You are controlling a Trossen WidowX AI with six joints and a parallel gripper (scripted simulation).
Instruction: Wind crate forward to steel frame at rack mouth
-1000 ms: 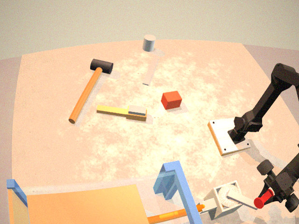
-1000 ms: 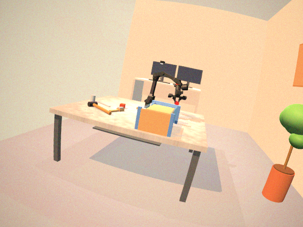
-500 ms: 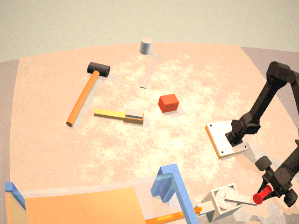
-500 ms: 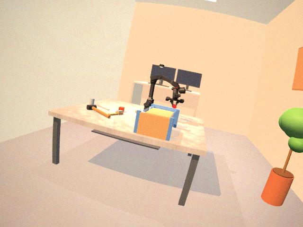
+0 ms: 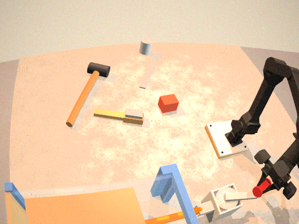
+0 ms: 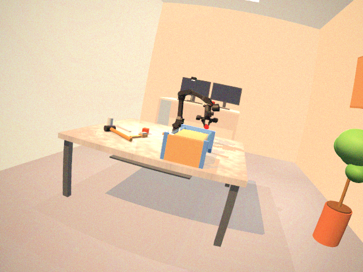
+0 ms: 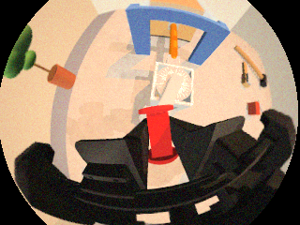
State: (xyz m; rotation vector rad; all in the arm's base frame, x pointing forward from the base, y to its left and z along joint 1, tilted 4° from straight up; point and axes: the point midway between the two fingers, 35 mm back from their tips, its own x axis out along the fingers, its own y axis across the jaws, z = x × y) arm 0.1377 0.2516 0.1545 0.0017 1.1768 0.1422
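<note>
The hand winch lies 6 cm ahead of my gripper tip, 5 cm to the right of it and 10 cm below it. From my gripper tip the other things lie so: crank handle (2 cm ahead, 2 cm to the right, 3 cm below); yellow hand tool (21 cm ahead, 51 cm to the right, 12 cm below); red knob (1 cm behind).
</note>
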